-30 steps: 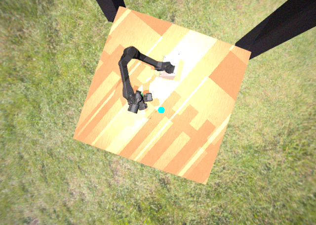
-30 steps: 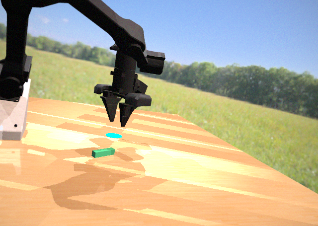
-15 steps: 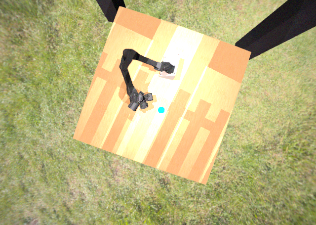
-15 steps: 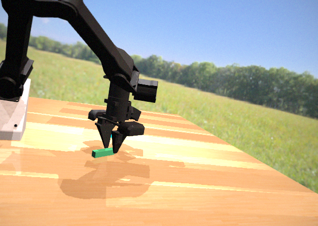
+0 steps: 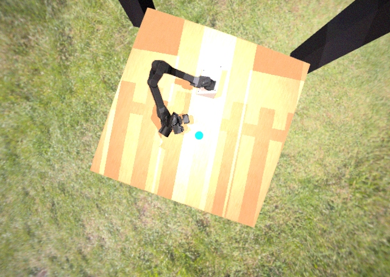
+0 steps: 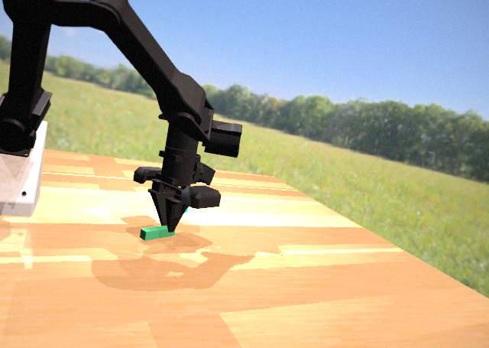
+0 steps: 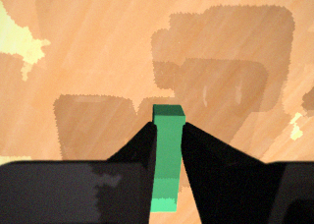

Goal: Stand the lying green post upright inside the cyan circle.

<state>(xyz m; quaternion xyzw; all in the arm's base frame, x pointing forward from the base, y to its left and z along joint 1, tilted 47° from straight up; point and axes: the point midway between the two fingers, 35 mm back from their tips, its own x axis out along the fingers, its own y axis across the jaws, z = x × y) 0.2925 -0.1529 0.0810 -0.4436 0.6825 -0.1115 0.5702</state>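
Now: the cyan circle 50 mm ahead of my gripper tip, 180 mm to the left of it and 10 mm below it. From my gripper tip the other things lie so: green post 20 mm behind, 10 mm to the right.
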